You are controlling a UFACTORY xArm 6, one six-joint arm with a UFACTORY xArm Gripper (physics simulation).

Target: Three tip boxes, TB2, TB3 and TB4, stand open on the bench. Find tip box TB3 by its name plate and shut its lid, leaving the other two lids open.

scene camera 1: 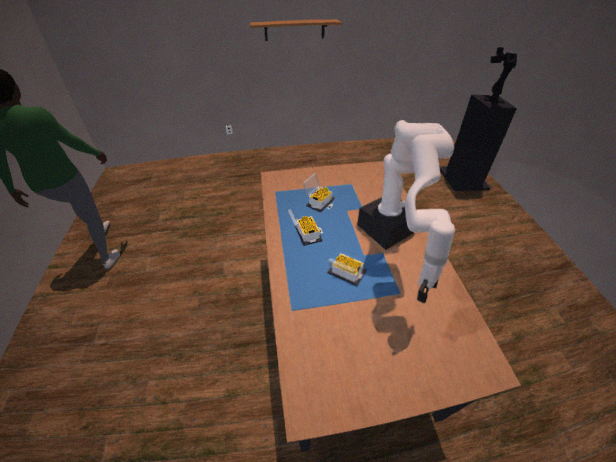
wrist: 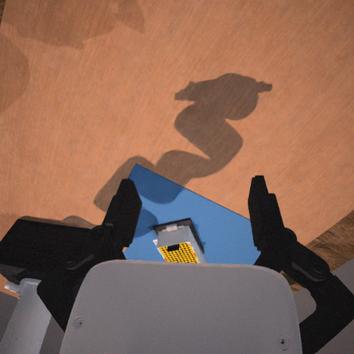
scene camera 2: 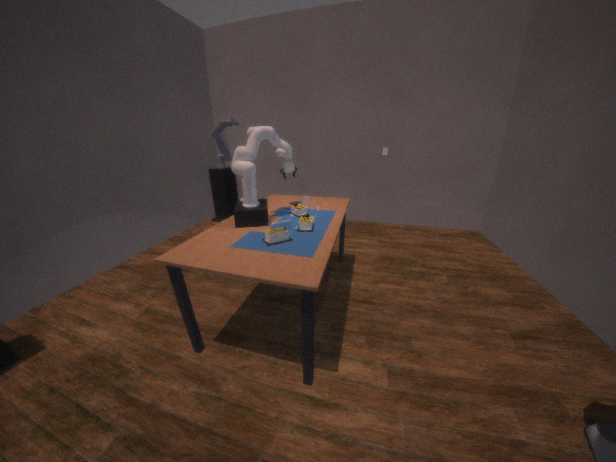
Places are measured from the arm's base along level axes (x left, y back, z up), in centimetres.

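Pixels of known places: gripper, between the fingertips: (scene camera 1: 426,293) (scene camera 2: 289,177); arm's base, origin of its link: (scene camera 1: 389,209) (scene camera 2: 251,204).
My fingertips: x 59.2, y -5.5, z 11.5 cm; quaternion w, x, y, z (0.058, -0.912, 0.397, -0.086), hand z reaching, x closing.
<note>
Ahead of a thing's pixels: the offset from my fingertips to its top centre. "pt": to the spot under its first point. Level surfaces: height alone.
Three white tip boxes with yellow tips stand open on the blue mat {dz -24.7 cm} (scene camera 1: 310,296) (scene camera 2: 320,235) (wrist: 220,230). One box {dy -27.0, dx -83.3, dz -18.2 cm} (scene camera 1: 320,198) (scene camera 2: 277,237), at the far end in scene camera 1, has a clear raised lid {pt dy -33.0, dx -89.2, dz -14.9 cm} (scene camera 1: 311,184). The middle box {dy -36.5, dx -58.8, dz -18.2 cm} (scene camera 1: 308,230) (scene camera 2: 306,224) has its raised lid {pt dy -45.7, dx -56.3, dz -10.4 cm} (scene camera 1: 292,217) on the left in scene camera 1. The third box (scene camera 1: 347,268) (scene camera 2: 299,210) (wrist: 176,239) has a raised lid (scene camera 2: 305,201) in scene camera 2. Name plates are too small to read. My gripper (scene camera 1: 429,292) (scene camera 2: 289,176) (wrist: 191,189) is open, empty and high above the table, apart from all boxes.
The wooden table {dz -25.1 cm} (scene camera 1: 350,390) (scene camera 2: 200,255) (wrist: 75,100) carries my black base (scene camera 1: 385,230) (scene camera 2: 251,215) beside the mat. A black pedestal (scene camera 1: 477,145) with a small arm stands beyond the table. A person (scene camera 1: 40,140) stands at the left in scene camera 1.
</note>
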